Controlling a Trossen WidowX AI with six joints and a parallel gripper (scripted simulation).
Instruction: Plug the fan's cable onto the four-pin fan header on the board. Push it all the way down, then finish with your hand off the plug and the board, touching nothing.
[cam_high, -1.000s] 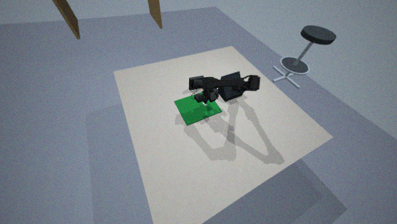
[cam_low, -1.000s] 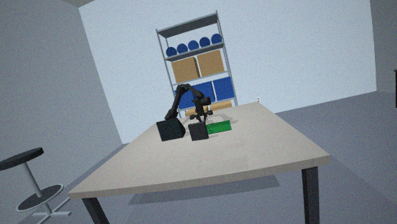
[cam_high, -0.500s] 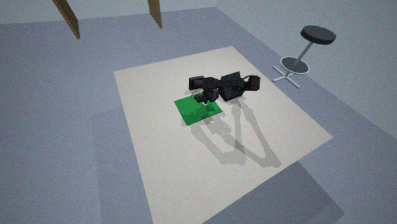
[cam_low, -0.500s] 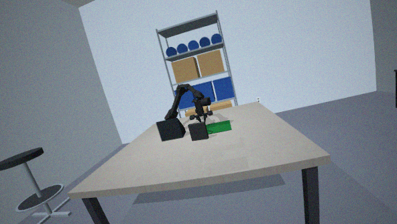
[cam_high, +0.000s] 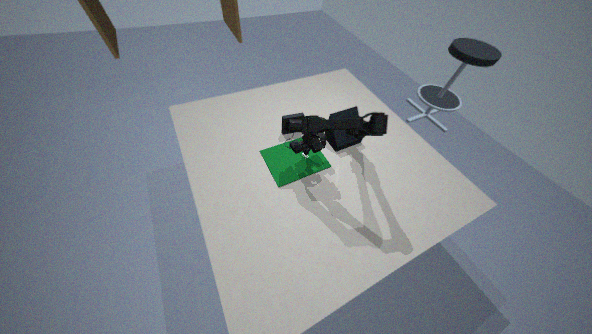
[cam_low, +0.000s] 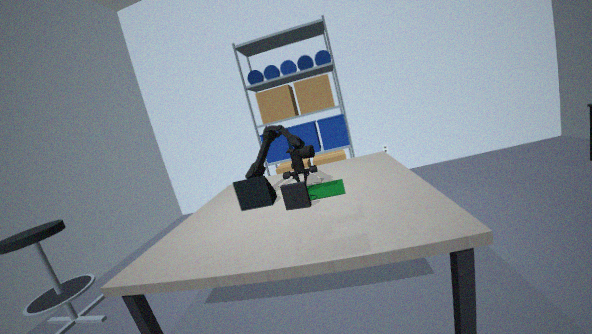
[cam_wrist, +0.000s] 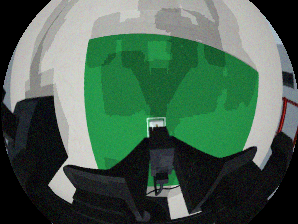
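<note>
Right now the green board is 60 mm ahead of my gripper tip, 10 mm to the right of it and 50 mm below it. Round my gripper tip: black fan: 10 mm behind, 190 mm to the right, 20 mm above; then black plug: 10 mm to the right, 10 mm above.
</note>
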